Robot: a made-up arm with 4 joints.
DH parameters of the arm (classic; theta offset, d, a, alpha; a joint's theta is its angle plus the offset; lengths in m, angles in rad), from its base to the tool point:
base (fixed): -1.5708 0.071 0 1.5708
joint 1: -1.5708 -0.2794 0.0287 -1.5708
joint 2: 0 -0.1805 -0.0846 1.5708
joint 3: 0 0.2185 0.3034 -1.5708
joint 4: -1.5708 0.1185 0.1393 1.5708
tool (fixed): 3.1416 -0.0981 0 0
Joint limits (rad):
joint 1: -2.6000..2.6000
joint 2: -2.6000..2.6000
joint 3: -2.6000..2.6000
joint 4: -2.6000..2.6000
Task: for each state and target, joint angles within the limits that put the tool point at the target. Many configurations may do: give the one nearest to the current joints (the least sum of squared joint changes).
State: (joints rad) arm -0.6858 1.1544 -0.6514 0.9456
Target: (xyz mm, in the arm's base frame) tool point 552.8 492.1 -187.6
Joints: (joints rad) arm -0.1827 1.3937 -0.8077 0.6994
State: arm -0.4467 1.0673 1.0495 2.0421
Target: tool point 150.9 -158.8 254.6
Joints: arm 0.0115 0.3173 1.6767 2.2147
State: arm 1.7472 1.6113 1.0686 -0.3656
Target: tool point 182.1 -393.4 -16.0
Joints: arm 1.1470 1.4219 0.9491 -1.0039
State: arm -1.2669 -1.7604 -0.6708 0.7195
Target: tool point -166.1 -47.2 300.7
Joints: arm -1.2330 -1.3479 -0.2884 0.8060
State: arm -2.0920 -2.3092 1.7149 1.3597
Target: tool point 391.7 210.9 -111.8
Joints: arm -2.5540 -2.2840 1.2193 1.5606
